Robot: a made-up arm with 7 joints.
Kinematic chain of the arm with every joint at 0, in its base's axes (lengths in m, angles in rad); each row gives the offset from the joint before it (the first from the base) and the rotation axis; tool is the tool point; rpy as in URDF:
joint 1: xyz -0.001 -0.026 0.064 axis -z
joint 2: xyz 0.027 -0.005 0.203 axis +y
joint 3: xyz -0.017 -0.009 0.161 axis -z
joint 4: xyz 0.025 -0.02 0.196 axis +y
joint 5: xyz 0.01 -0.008 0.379 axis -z
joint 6: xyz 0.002 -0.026 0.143 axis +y
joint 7: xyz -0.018 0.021 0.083 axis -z
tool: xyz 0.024 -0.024 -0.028 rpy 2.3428 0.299 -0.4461
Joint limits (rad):
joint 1: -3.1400..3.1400
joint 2: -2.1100..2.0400
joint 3: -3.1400..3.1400
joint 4: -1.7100..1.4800
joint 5: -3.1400..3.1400
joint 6: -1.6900..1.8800
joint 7: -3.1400..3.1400
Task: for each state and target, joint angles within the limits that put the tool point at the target. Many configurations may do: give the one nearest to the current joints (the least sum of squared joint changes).
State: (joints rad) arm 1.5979 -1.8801 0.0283 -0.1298 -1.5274 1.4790 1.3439
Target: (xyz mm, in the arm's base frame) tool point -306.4 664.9 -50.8
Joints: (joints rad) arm 1.1811 -1.5327 -0.1265 -0.7891 -1.6067 1.7837 1.2028
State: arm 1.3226 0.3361 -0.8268 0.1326 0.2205 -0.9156 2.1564
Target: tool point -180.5 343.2 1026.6
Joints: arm 1.3778 -0.4121 -0.7524 -0.1406 0.2525 -0.8090 2.1636
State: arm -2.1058 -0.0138 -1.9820 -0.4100 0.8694 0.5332 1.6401
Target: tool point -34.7 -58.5 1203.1
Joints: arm -2.0758 -0.0175 -1.9603 0.1166 0.8694 0.0586 1.6149
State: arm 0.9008 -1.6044 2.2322 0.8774 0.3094 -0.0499 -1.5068
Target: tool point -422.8 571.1 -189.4
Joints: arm 1.3418 -1.6640 2.4982 0.7990 0.3142 -0.0455 -1.4915
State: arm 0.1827 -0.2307 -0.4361 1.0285 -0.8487 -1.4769 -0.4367
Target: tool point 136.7 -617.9 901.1
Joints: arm 1.1018 0.2889 0.1473 0.7431 -0.8591 -1.2917 -0.4546
